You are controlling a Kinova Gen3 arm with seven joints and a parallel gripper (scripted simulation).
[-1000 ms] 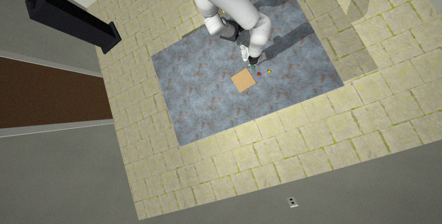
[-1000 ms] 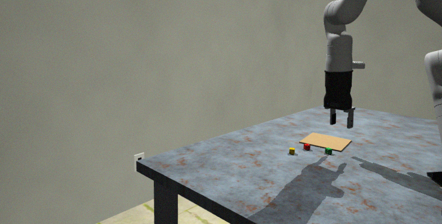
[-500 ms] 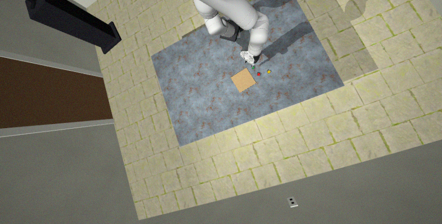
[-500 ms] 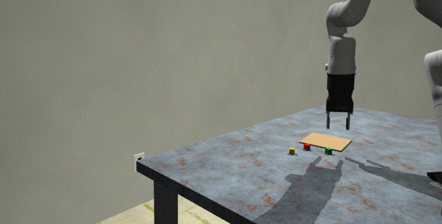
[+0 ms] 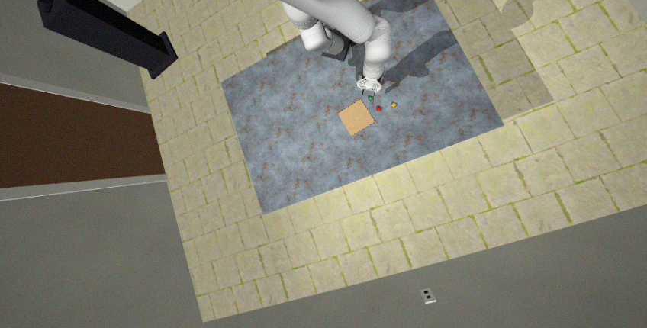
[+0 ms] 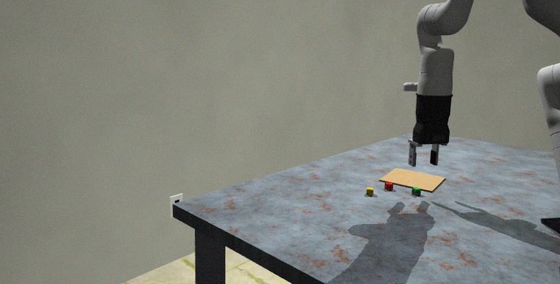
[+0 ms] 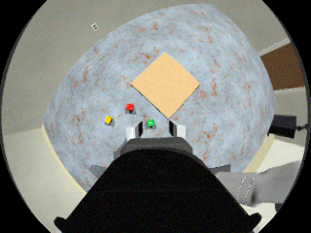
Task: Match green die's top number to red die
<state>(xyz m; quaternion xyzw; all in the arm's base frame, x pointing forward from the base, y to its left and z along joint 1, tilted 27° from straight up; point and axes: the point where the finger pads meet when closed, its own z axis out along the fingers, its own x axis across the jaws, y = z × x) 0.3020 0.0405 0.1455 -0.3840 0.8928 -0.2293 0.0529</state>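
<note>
Right now my hand is 9 cm above the green die, 1 cm to the right of it and 1 cm short of it. Also, from my hand: red die 9 cm below, 8 cm ahead, 1 cm to the left; then tan mat 10 cm to the right, 9 cm below, 5 cm ahead; then yellow die 10 cm ahead, 9 cm below, 8 cm to the left.
</note>
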